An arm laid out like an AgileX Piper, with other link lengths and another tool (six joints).
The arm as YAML. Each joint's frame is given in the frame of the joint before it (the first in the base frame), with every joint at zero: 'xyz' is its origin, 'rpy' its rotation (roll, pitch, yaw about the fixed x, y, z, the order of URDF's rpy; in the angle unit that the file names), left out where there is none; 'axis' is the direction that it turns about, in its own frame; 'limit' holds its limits. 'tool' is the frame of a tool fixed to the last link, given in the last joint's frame.
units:
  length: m
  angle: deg
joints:
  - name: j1
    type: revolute
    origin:
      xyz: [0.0, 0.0, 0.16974]
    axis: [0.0, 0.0, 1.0]
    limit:
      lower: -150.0
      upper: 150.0
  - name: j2
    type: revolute
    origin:
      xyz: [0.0, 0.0, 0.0]
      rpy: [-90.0, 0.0, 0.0]
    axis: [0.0, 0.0, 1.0]
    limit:
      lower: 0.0
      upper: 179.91
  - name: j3
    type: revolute
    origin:
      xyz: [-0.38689, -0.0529, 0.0]
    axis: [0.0, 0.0, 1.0]
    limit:
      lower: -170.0
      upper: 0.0
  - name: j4
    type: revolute
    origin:
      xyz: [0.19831, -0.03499, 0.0]
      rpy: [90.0, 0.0, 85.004]
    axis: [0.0, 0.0, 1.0]
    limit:
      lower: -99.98
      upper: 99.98
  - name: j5
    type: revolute
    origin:
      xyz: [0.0, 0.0, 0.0]
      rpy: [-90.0, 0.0, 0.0]
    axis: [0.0, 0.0, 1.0]
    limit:
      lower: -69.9
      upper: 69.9
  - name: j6
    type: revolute
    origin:
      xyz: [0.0, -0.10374, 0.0]
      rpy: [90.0, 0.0, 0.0]
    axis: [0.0, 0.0, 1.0]
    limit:
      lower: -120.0
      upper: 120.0
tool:
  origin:
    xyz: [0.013, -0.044, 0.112]
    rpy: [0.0, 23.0, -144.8]
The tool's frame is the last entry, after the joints.
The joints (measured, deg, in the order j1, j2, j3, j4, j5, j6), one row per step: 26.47 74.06 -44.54 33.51 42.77 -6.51; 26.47 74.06 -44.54 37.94 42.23 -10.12; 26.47 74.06 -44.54 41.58 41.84 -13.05; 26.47 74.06 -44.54 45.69 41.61 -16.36; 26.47 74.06 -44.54 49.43 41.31 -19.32; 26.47 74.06 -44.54 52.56 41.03 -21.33; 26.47 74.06 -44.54 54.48 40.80 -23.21; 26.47 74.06 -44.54 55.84 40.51 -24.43; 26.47 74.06 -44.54 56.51 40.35 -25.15; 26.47 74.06 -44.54 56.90 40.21 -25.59; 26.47 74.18 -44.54 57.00 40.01 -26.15; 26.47 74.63 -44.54 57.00 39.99 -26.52; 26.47 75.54 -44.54 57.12 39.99 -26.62; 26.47 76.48 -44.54 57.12 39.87 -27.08
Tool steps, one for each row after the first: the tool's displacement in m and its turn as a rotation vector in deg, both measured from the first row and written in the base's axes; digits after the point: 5 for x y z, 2 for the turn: 0.00113 0.01071 0.00461 2.89 -0.64 0.78; 0.00221 0.01918 0.00881 5.24 -1.21 1.32; 0.00305 0.02844 0.01386 7.86 -1.79 1.94; 0.00447 0.03648 0.01893 10.24 -2.46 2.32; 0.00567 0.04294 0.02340 12.31 -2.82 2.20; 0.00724 0.04664 0.02640 13.42 -3.52 2.53; 0.00877 0.04909 0.02862 14.20 -4.05 2.59; 0.00969 0.05023 0.02975 14.56 -4.40 2.68; 0.01042 0.05084 0.03045 14.75 -4.65 2.72; 0.01182 0.05093 0.03028 14.62 -5.02 2.94; 0.01321 0.05139 0.02844 14.34 -4.86 3.16; 0.01531 0.05264 0.02471 14.03 -4.06 3.08; 0.01816 0.05350 0.02075 13.51 -3.59 3.26
